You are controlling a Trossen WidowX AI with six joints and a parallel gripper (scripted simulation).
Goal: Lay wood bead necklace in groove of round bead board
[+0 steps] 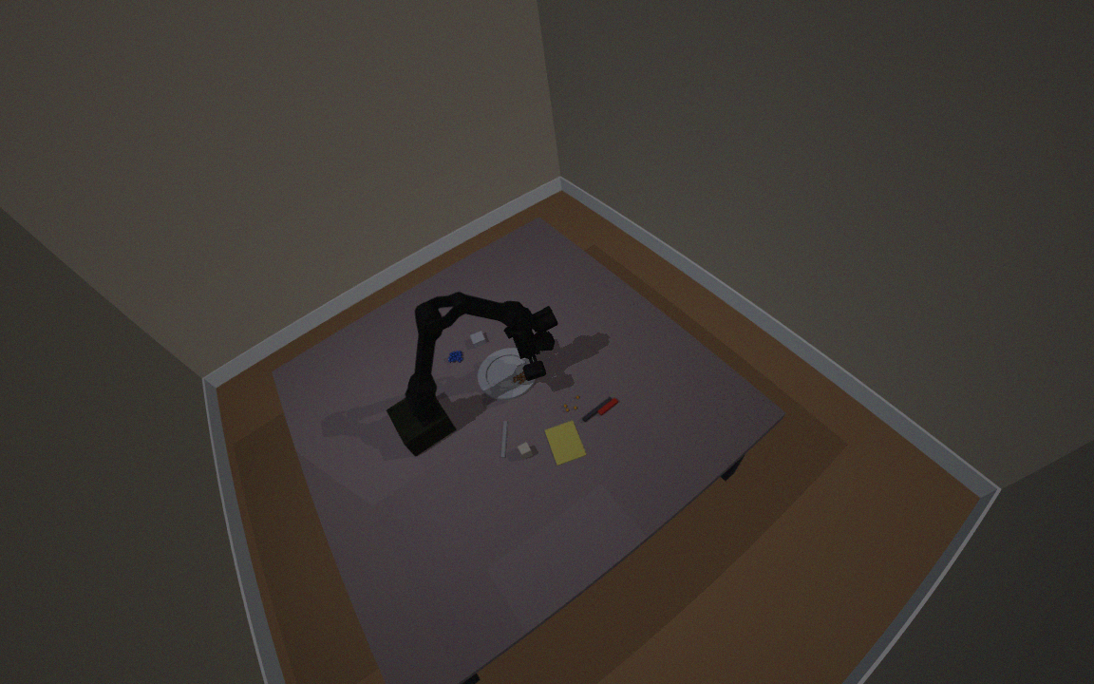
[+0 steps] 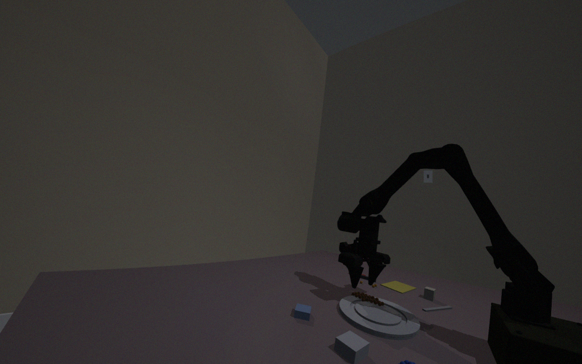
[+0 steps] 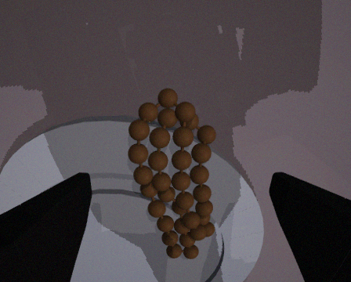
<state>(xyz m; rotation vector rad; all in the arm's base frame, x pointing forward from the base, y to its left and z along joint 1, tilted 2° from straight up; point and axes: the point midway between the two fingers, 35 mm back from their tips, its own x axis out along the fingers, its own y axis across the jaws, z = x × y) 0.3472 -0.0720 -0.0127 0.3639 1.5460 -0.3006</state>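
Right now my gripper tip is 6 cm past the round bead board, 7 cm to the right of it and 3 cm above it. Also, from my gripper tip: red-and-black tool (7 cm ahead, 25 cm to the right, 4 cm below); then blue block (8 cm ahead, 21 cm to the left, 3 cm below); then thin stick (21 cm behind, 11 cm to the right, 4 cm below).
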